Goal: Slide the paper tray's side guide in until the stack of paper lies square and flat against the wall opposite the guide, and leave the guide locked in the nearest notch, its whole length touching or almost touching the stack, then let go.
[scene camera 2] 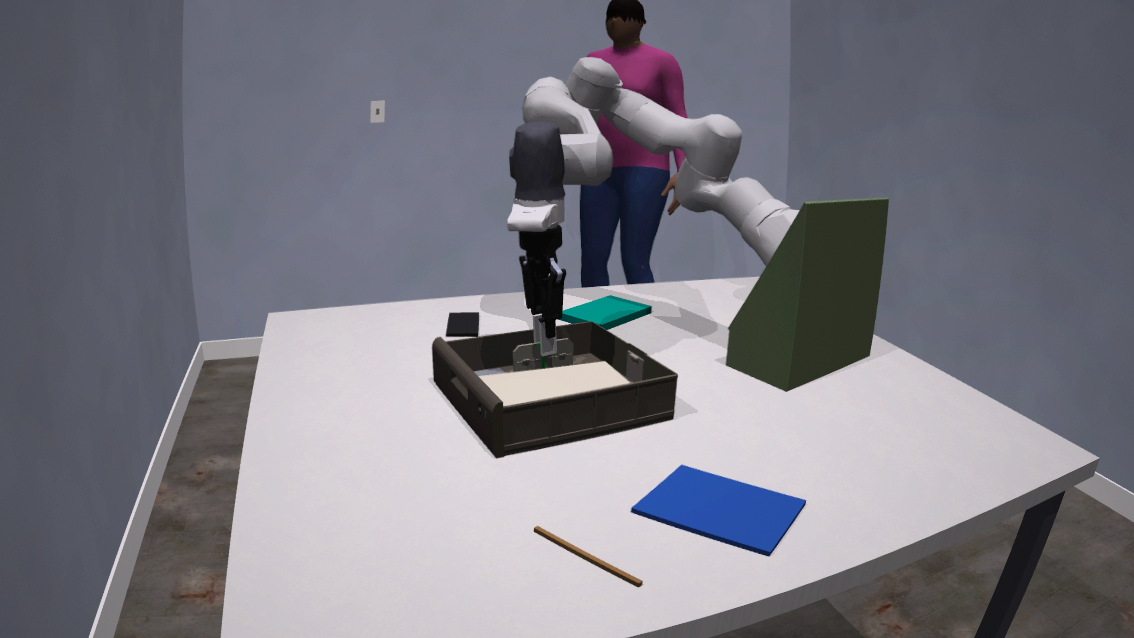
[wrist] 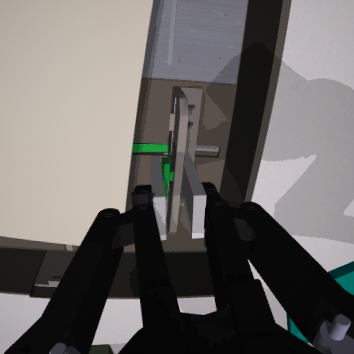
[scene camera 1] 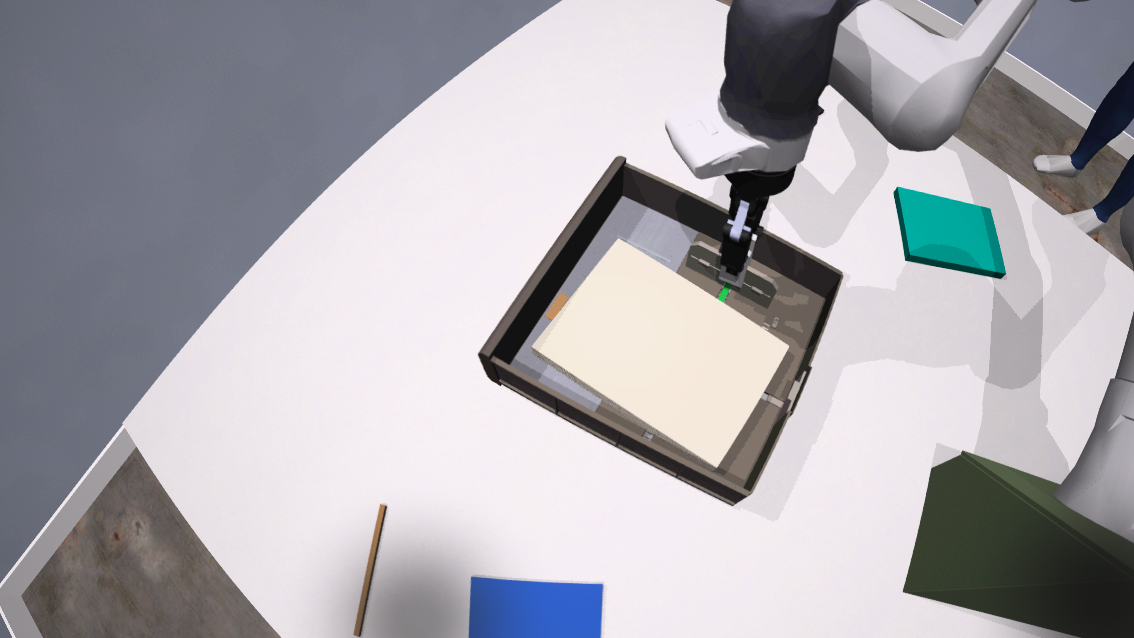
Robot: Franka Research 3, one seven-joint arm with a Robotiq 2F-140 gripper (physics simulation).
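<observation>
The dark paper tray (scene camera 1: 555,260) (scene camera 2: 586,420) (wrist: 260,70) holds a cream stack of paper (scene camera 1: 662,353) (scene camera 2: 555,384) (wrist: 65,120). The stack lies slightly turned; in scene camera 1 a wedge of tray floor shows between it and the wall opposite the guide. The grey side guide (scene camera 1: 759,287) (scene camera 2: 524,357) (wrist: 180,120) stands upright, with a gap between it and the stack. A green lever (wrist: 167,175) is on the guide's stack side. My gripper (scene camera 1: 733,277) (scene camera 2: 545,349) (wrist: 169,171) is narrowly open astride the guide and lever, with small gaps beside the guide.
A teal box (scene camera 1: 947,234) (scene camera 2: 606,311) lies behind the tray, and a dark flat object (scene camera 2: 463,323) lies behind it too. A tall green holder (scene camera 1: 999,539) (scene camera 2: 832,293) stands at the right. A blue sheet (scene camera 1: 535,609) (scene camera 2: 720,507) and a brown stick (scene camera 1: 370,569) (scene camera 2: 586,556) lie in front.
</observation>
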